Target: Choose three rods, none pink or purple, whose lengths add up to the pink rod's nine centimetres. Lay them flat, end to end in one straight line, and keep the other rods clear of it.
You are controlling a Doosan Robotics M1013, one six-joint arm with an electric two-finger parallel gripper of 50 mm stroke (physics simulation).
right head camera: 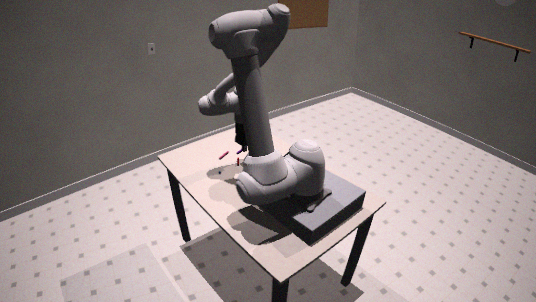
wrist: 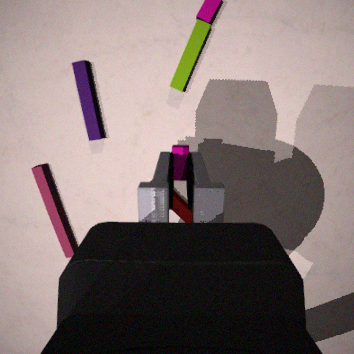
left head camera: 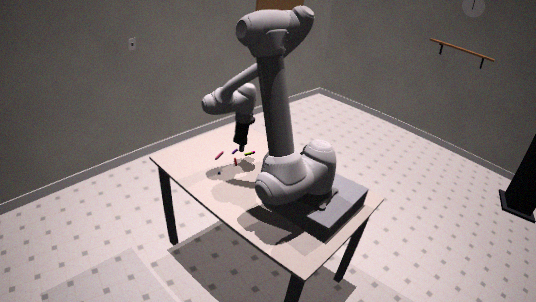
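Where they show: gripper, fingertip midpoint: (right head camera: 244, 150) (wrist: 179, 168) (left head camera: 241, 150); arm's base at its link origin: (right head camera: 306, 195) (left head camera: 314, 194).
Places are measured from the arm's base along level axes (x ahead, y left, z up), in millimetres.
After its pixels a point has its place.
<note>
My gripper (left head camera: 242, 148) {x 527, y -135, z -33 mm} (wrist: 179, 168) {x 527, y -135, z -33 mm} is shut on a short magenta rod (wrist: 180, 156) {x 526, y -144, z -29 mm}, above the table. A lime rod (left head camera: 248, 153) {x 523, y -203, z -80 mm} (wrist: 191, 56) {x 523, y -204, z -78 mm} lies flat, end touching another magenta rod (left head camera: 253, 152) {x 509, y -237, z -83 mm} (wrist: 210, 10) {x 510, y -235, z -78 mm}, roughly in one line. A red rod (left head camera: 235, 161) {x 525, y -81, z -78 mm} (right head camera: 238, 161) {x 522, y -81, z -78 mm} (wrist: 181, 206) {x 528, y -89, z -78 mm} lies below the fingers in the wrist view, partly hidden by them. A purple rod (left head camera: 235, 151) {x 597, y -172, z -82 mm} (right head camera: 239, 151) {x 596, y -163, z -78 mm} (wrist: 89, 101) {x 599, y -172, z -78 mm} and a dull pink rod (left head camera: 219, 155) {x 637, y -70, z -80 mm} (right head camera: 224, 155) {x 637, y -75, z -83 mm} (wrist: 54, 211) {x 640, y -78, z -78 mm} lie apart at the left of the wrist view. The arm hides the lime rod in the right head view.
A small dark piece (left head camera: 219, 173) {x 520, y 66, z -82 mm} (right head camera: 219, 172) {x 523, y 67, z -80 mm} lies in shadow nearer the table's long edge; its shape is too small to tell. The arm's base stands on a grey block (left head camera: 350, 192) {x -145, y -113, z 11 mm} (right head camera: 345, 190) {x -132, y -141, z 10 mm} on the table (left head camera: 200, 150) {x 769, y -45, z -88 mm} (right head camera: 195, 152) {x 805, y 19, z -88 mm}.
</note>
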